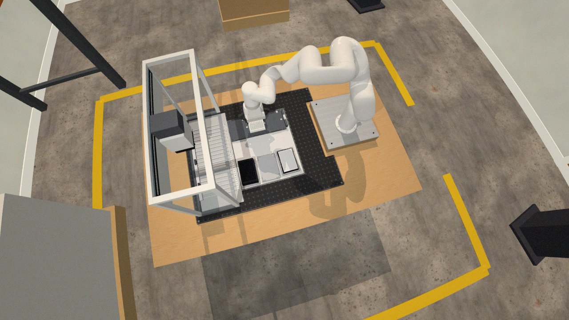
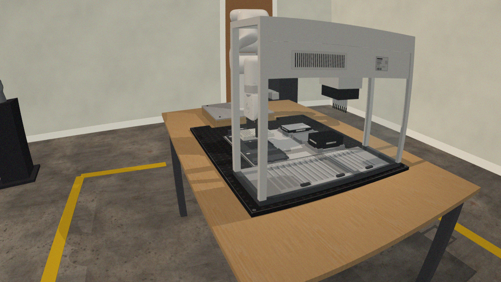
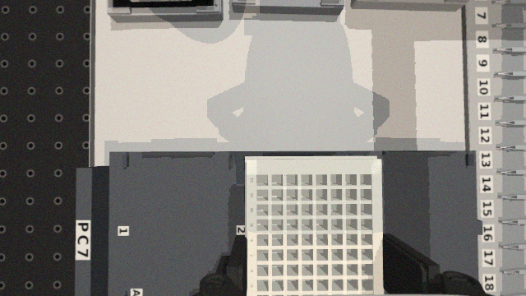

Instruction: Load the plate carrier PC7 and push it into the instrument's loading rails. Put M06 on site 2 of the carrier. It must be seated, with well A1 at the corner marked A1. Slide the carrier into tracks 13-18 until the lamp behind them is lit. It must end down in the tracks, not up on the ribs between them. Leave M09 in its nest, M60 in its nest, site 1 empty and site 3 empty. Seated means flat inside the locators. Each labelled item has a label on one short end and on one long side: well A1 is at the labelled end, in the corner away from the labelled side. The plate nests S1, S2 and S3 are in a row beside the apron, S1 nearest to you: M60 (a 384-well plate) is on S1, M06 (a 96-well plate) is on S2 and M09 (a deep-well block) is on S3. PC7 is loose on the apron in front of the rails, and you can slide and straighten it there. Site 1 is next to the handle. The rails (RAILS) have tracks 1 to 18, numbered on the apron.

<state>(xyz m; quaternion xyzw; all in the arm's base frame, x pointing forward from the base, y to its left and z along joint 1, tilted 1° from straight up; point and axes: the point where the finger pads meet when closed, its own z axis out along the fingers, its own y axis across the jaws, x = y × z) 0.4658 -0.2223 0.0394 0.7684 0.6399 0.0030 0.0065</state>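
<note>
The dark grey carrier PC7 lies 6 cm below my hand. From my hand the other things lie so: S2 nest (4 cm ahead, 26 cm to the left, 7 cm below); white 96-well plate M06 (1 cm below).
</note>
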